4 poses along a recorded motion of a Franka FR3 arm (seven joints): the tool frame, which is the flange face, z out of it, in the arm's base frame.
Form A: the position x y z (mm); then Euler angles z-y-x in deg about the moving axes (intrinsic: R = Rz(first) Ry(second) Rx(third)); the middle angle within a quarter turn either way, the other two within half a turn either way.
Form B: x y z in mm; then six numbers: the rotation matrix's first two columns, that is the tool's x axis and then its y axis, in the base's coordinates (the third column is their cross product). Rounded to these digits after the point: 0 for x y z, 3 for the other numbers.
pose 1, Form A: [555 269 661 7.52 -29.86 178.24]
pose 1, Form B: [555 269 661 0.860 0.113 0.498 0.116 -0.993 0.027]
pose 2, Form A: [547 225 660 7.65 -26.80 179.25]
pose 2, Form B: [547 225 660 0.885 0.119 0.451 0.127 -0.992 0.012]
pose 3, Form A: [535 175 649 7.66 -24.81 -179.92]
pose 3, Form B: [535 175 649 0.900 0.121 0.420 0.134 -0.991 -0.001]
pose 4, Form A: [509 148 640 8.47 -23.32 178.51]
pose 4, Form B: [509 148 640 0.908 0.135 0.396 0.137 -0.990 0.024]
